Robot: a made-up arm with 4 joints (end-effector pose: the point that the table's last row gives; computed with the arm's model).
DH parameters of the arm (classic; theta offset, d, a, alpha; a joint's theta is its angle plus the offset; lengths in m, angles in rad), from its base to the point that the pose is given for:
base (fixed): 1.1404 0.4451 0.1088 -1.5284
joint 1: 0 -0.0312 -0.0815 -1.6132
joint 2: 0.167 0 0.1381 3.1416
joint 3: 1.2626 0 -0.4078 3.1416
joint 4: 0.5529 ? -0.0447 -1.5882
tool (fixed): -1.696 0.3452 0 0
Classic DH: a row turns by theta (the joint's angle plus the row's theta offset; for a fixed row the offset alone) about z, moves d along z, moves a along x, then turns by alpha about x.
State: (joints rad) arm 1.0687 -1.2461 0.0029 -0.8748
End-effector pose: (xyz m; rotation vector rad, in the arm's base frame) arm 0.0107 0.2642 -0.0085 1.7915 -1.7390 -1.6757
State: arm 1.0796 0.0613 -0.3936 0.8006
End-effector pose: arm 0.4216 -0.4232 0.8569 -0.1886 1.0941 -1.6919
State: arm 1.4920 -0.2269 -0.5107 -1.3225
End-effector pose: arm 0.3404 -0.1163 0.3024 -1.8710 2.4451 0.1421
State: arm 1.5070 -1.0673 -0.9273 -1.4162
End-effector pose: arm 0.1658 -0.0421 0.2416 1.7311 -2.2319 -0.7715
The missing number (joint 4, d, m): 0.1023
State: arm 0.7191 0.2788 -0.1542 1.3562
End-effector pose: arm 0.2171 -0.5512 0.7752 0.5512 0.8730 -1.8056
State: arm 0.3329 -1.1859 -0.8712 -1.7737
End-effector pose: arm 0.1169 0.1702 0.3092 -1.7778 1.0610 1.6746
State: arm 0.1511 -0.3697 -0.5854 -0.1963
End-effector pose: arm 0.5923 -0.2425 0.3592 -0.2859 1.6053 -0.1223
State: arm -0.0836 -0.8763 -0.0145 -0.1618
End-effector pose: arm 0.5989 0.4247 0.3913 -0.8957 1.2324 0.8138
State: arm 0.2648 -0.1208 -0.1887 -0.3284
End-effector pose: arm 0.6611 -0.1369 0.3334 -0.5810 1.6446 0.0441
